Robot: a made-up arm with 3 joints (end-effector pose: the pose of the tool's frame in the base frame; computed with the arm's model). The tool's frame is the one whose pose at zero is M. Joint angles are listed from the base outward.
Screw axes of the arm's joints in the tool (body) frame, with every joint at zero. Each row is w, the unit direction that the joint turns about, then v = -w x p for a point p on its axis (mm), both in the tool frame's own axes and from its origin. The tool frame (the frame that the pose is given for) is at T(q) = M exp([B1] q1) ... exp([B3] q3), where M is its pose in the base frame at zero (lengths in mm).
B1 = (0, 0, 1, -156.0, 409.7, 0.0)
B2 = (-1, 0, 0, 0.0, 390.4, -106.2)
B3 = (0, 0, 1, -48.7, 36.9, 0.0)
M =
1 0 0 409.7
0 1 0 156.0
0 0 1 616.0
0 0 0 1
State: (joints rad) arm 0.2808 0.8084 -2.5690
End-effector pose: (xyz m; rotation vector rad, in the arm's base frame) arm 0.2624 0.4189 0.4977 -0.1460 -0.9934 -2.1368
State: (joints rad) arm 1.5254 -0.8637 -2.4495
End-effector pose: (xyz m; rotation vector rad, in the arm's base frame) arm 0.2661 0.3638 0.4765 -0.3616 0.8171 -0.8643
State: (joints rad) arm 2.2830 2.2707 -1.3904
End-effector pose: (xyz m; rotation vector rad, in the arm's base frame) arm -0.5284 0.1084 -0.0488 0.6083 -2.2334 0.4648
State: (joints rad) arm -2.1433 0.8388 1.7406
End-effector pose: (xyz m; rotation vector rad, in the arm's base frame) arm 0.1615 -0.4831 0.4228 0.3062 0.7867 -0.3787
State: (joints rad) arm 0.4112 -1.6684 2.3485
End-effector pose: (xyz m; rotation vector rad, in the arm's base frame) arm 0.4235 -0.1901 0.2369 1.2208 -1.7763 1.9191
